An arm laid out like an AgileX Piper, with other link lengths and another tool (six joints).
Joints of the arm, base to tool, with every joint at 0 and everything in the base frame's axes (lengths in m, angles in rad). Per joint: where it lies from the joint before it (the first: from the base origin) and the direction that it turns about. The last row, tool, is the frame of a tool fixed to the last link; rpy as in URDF.
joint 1: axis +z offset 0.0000 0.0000 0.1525
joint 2: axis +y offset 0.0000 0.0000 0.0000
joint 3: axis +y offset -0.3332 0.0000 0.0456
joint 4: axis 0.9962 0 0.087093 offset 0.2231 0.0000 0.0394
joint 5: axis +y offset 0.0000 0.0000 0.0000
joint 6: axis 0.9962 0 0.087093 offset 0.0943 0.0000 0.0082
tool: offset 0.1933 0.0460 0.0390 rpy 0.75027 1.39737 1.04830
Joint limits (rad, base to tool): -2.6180..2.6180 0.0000..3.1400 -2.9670..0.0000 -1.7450..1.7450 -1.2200..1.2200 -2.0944..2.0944
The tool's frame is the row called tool.
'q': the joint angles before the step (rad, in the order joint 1, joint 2, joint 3, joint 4, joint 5, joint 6). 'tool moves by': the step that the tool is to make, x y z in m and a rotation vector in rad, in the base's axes. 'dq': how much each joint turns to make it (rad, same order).
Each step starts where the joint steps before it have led.
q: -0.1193 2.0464 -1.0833 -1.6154 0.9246 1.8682
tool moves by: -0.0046 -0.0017 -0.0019 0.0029 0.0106 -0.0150
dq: 0.0000 0.0000 -0.0012 0.0218 0.0079 -0.0155
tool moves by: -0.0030 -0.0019 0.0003 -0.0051 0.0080 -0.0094
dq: 0.0001 0.0000 -0.0012 0.0099 0.0106 -0.0109
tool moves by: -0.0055 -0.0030 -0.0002 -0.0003 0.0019 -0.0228
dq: -0.0001 0.0001 -0.0001 0.0184 0.0150 -0.0023
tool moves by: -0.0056 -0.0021 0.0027 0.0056 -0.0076 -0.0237
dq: -0.0001 -0.0088 0.0003 0.0232 0.0103 -0.0018
